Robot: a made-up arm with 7 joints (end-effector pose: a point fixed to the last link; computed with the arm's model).
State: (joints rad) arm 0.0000 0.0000 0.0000 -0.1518 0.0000 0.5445 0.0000
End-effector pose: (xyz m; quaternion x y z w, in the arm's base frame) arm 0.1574 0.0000 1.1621 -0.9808 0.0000 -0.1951 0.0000
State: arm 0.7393 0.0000 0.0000 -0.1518 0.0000 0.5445 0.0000
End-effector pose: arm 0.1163 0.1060 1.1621 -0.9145 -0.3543 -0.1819 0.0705
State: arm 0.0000 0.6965 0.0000 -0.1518 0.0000 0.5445 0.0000
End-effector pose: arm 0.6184 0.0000 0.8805 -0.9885 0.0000 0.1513 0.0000
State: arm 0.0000 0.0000 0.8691 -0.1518 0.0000 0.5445 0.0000
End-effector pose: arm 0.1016 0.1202 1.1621 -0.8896 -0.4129 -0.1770 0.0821
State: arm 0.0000 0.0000 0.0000 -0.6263 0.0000 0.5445 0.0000
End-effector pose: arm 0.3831 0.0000 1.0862 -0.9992 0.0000 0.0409 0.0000
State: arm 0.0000 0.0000 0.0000 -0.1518 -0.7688 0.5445 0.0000
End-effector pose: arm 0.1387 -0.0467 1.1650 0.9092 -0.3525 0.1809 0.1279
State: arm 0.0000 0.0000 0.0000 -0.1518 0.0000 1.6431 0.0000
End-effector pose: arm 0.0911 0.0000 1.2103 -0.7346 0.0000 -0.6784 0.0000
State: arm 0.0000 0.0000 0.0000 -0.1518 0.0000 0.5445 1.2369
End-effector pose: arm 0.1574 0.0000 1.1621 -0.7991 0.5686 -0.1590 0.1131
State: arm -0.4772 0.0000 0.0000 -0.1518 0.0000 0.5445 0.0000
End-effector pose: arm 0.1398 -0.0723 1.1621 0.9530 -0.2318 0.1896 0.0461
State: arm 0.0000 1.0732 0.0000 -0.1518 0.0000 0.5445 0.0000
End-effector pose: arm 0.7568 0.0000 0.6184 -0.9427 0.0000 0.3337 0.0000
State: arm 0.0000 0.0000 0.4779 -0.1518 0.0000 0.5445 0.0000
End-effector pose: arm 0.1397 0.0724 1.1621 -0.9529 -0.2321 -0.1895 0.0462
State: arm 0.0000 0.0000 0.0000 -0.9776 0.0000 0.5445 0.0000
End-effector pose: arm 0.5142 0.0000 0.9672 -0.9766 0.0000 0.2149 0.0000
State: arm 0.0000 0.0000 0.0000 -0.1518 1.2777 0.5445 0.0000
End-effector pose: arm 0.1102 0.0643 1.1693 -0.7874 -0.5605 -0.1566 0.2034
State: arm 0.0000 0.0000 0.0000 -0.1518 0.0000 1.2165 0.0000
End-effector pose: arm 0.1229 0.0000 1.2007 -0.8616 0.0000 -0.5076 0.0000
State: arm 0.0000 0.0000 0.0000 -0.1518 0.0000 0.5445 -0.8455
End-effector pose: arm 0.1574 0.0000 1.1621 0.8944 0.4024 0.1779 0.0800
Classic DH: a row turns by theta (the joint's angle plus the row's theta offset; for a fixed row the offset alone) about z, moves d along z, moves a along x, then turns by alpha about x. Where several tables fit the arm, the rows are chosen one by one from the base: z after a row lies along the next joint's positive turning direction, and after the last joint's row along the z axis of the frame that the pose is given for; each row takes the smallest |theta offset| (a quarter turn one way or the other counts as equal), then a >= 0, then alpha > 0; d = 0 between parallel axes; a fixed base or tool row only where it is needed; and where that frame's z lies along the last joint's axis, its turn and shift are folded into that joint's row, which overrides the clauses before.
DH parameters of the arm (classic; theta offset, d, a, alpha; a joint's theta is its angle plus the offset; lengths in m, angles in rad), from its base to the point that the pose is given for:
joint 1: 0 0.3864 0 -1.5708
joint 2: 0 0 0 1.5708
joint 3: 0 0.271 0.1133 1.5708
joint 4: 0 0 -0.0999 -1.5708
joint 5: 0 0.4649 0 1.5708
joint 6: 0 0 0.0785 1.5708
joint 7: 0 0 0 0

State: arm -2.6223 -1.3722 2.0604 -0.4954 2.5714 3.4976 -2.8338
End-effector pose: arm 0.7262 0.1009 0.4210 0.6194 0.3599 0.4880 0.4987
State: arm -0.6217 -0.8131 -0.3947 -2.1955 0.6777 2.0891 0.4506
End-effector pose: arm 0.1248 -0.4113 0.8411 -0.5875 0.6041 -0.3896 0.3717
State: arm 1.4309 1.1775 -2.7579 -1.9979 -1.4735 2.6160 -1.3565
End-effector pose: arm 0.2818 -0.1028 0.9519 0.3648 0.1710 -0.6686 0.6250
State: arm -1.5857 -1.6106 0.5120 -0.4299 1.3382 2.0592 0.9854
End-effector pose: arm 0.0971 0.8087 0.5789 -0.7216 -0.1750 -0.6669 0.0627
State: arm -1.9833 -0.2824 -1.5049 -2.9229 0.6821 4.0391 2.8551
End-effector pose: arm -0.3156 0.1189 0.2947 -0.7906 0.4073 0.4360 0.1376
